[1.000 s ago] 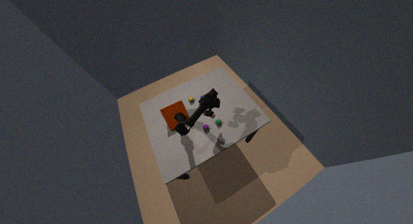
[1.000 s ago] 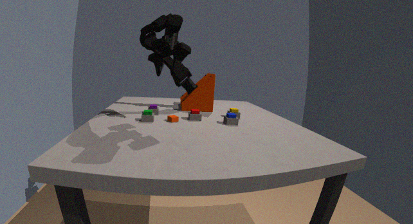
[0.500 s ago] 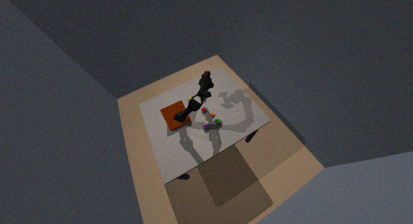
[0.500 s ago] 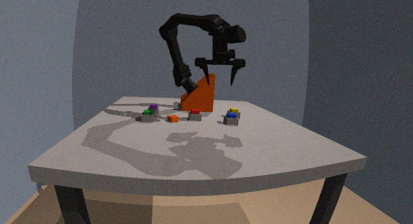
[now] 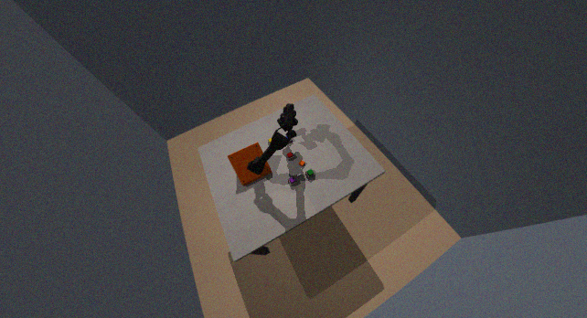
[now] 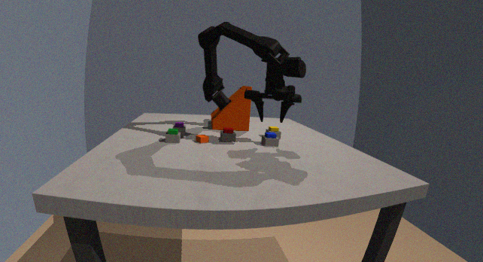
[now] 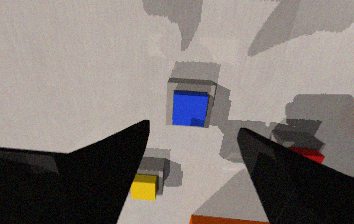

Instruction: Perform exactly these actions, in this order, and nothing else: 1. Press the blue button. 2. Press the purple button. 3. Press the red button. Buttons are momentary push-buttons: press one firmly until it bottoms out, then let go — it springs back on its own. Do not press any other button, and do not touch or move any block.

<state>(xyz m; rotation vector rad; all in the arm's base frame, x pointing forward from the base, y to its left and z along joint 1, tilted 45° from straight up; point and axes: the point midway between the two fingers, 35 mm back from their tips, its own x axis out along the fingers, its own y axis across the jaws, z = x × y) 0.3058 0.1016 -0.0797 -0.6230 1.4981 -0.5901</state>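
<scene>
The blue button lies 4 cm below my gripper tip. From my gripper tip the other things lie so: small orange block: 1 cm behind, 23 cm to the right, 7 cm below; yellow button: 12 cm behind, 5 cm to the left, 4 cm below; red button: 6 cm behind, 14 cm to the right, 4 cm below.
</scene>
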